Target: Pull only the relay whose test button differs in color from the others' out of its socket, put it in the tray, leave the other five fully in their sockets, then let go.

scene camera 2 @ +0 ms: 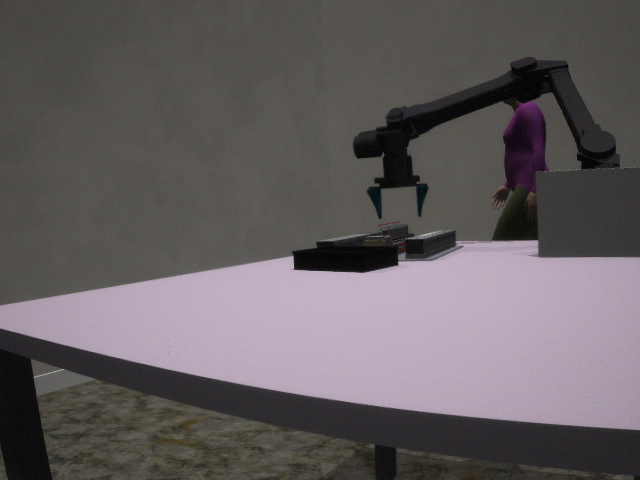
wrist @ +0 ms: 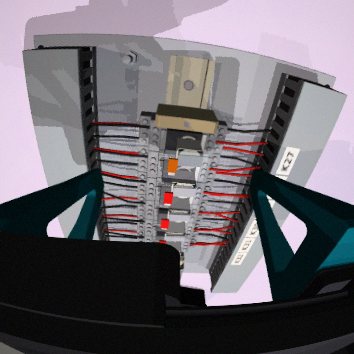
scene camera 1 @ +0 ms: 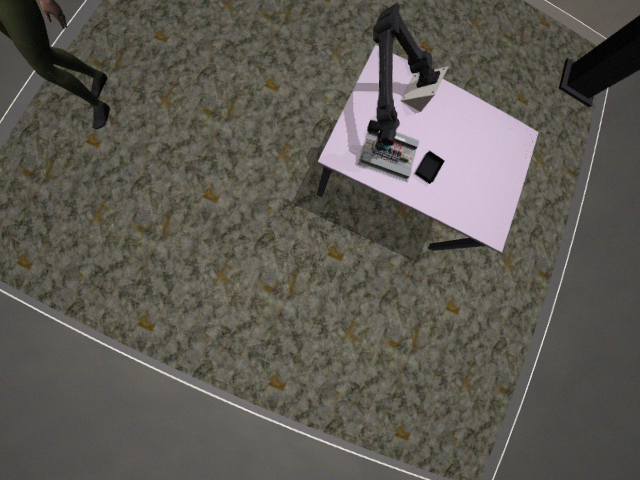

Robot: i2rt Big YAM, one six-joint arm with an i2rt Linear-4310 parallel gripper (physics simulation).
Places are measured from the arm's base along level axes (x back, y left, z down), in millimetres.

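Pixels of known places: gripper, fingertip midpoint: (scene camera 2: 399, 218) (wrist: 176, 176) (scene camera 1: 379, 142); arm's base, link origin: (scene camera 2: 605, 202) (scene camera 1: 428, 80).
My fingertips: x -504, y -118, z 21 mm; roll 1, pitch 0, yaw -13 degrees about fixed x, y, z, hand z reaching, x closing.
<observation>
For each thing: its middle in the pictures, then the offset to it from my fingertips. Level surfaces: height alone.
- relay with an orange test button, body centre: (wrist: 183, 150) (scene camera 2: 402, 230) dx +5, dy -2, dz +31 mm
- tan end clamp, body centre: (wrist: 185, 117) dx +3, dy -21, dz +53 mm
- black tray, body centre: (scene camera 2: 345, 258) (scene camera 1: 429, 167) dx +40, dy +343, dz +61 mm
- pink table, surface height: dz +78 mm
My gripper (scene camera 1: 384, 147) (scene camera 2: 400, 216) (wrist: 176, 176) is open and empty, its two teal fingers spread above the relay row. In the wrist view, a relay with an orange test button (wrist: 172, 166) sits second from the tan end clamp (wrist: 186, 120). Further relays down the row show red buttons, such as this red-button relay (wrist: 168, 198) and another red-button relay (wrist: 165, 223). The button of the relay beside the clamp (wrist: 188, 141) is not visible. The near end of the row is partly hidden by the gripper body. The black tray (scene camera 1: 430, 166) (scene camera 2: 330, 260) stands beside the panel.
Grey wire ducts (wrist: 59, 105) (wrist: 310, 130) rise along both sides of the panel, with red and black wires running to the sockets. The arm's base stands on a pale block (scene camera 1: 422, 95) (scene camera 2: 589, 214) on the pink table (scene camera 1: 480, 155) (scene camera 2: 330, 335). A person (scene camera 2: 524, 144) stands beyond the table.
</observation>
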